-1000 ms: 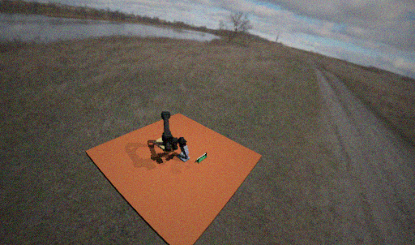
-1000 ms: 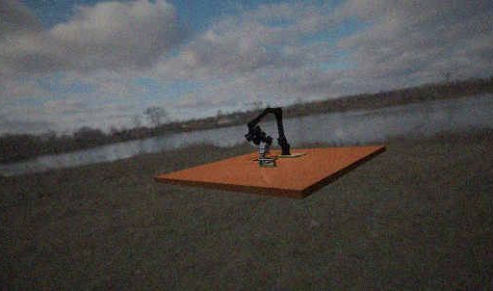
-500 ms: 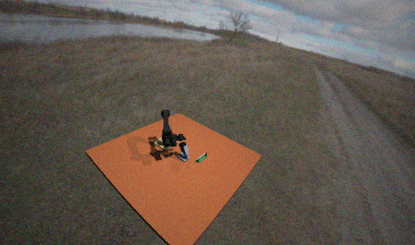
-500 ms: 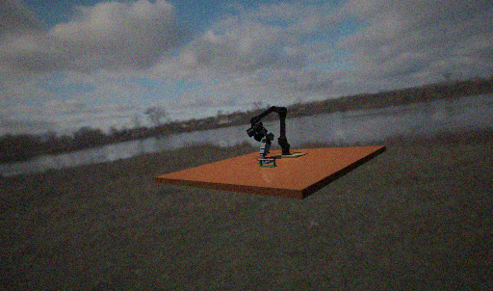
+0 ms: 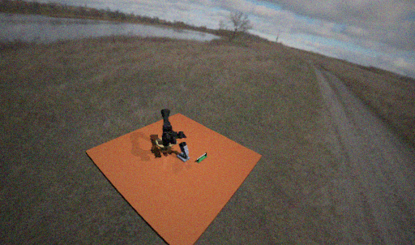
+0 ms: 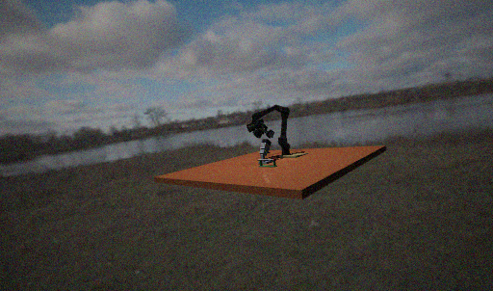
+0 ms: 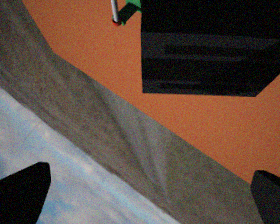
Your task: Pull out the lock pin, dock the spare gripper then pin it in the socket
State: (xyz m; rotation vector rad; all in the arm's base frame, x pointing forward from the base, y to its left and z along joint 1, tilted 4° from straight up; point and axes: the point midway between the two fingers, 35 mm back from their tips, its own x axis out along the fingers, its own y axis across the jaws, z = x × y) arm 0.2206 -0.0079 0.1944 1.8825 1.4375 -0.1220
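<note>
Now: the green cradle 180 mm ahead of my gripper tip, 100 mm to the left of it and 190 mm below it. Also, from my gripper tip: spare gripper (30 mm ahead, 20 mm to the right, 90 mm below); then mount (50 mm ahead, 20 mm to the right, 160 mm below).
</note>
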